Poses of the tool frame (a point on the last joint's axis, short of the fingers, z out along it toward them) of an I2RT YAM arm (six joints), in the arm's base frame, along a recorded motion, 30 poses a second.
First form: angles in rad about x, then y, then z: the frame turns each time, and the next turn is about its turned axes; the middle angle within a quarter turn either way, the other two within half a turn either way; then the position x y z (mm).
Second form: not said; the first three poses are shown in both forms.
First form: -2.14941 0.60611 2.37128 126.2 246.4 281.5
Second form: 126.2 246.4 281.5 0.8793 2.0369 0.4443
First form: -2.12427 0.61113 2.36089 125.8 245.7 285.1
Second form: 125.8 245.7 285.1 0.8819 2.0158 0.4494
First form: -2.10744 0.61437 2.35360 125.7 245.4 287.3
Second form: 125.7 245.4 287.3 0.8835 2.0018 0.4525
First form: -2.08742 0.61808 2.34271 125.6 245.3 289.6
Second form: 125.6 245.3 289.6 0.8853 1.9851 0.4539
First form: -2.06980 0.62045 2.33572 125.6 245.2 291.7
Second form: 125.6 245.2 291.7 0.8877 1.9707 0.4581
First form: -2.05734 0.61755 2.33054 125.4 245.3 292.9
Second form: 125.4 245.3 292.9 0.8940 1.9619 0.4625
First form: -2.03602 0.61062 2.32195 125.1 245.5 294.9
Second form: 125.1 245.5 294.9 0.9065 1.9472 0.4709
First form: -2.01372 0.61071 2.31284 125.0 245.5 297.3
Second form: 125.0 245.5 297.3 0.9117 1.9296 0.4765
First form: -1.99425 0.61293 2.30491 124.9 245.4 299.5
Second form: 124.9 245.4 299.5 0.9137 1.9136 0.4804
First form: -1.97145 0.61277 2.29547 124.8 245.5 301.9
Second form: 124.8 245.5 301.9 0.9187 1.8955 0.4857
